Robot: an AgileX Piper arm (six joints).
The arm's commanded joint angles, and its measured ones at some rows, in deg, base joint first. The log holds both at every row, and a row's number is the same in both.
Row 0, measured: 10.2 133.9 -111.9 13.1 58.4 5.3
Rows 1 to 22, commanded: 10.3 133.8 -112.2 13.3 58.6 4.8; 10.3 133.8 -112.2 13.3 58.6 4.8; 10.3 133.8 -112.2 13.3 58.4 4.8; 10.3 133.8 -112.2 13.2 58.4 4.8; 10.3 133.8 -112.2 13.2 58.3 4.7; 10.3 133.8 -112.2 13.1 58.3 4.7; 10.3 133.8 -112.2 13.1 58.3 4.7; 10.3 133.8 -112.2 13.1 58.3 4.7; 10.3 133.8 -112.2 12.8 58.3 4.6; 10.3 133.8 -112.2 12.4 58.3 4.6; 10.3 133.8 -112.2 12.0 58.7 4.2; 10.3 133.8 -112.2 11.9 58.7 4.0; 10.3 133.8 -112.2 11.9 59.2 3.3; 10.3 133.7 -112.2 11.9 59.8 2.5; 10.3 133.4 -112.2 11.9 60.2 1.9; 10.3 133.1 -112.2 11.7 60.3 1.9; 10.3 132.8 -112.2 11.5 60.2 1.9; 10.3 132.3 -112.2 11.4 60.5 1.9; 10.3 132.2 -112.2 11.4 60.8 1.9; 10.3 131.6 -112.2 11.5 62.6 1.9; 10.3 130.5 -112.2 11.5 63.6 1.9; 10.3 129.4 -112.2 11.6 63.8 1.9
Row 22, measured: 10.2 131.2 -111.9 11.9 62.9 2.4
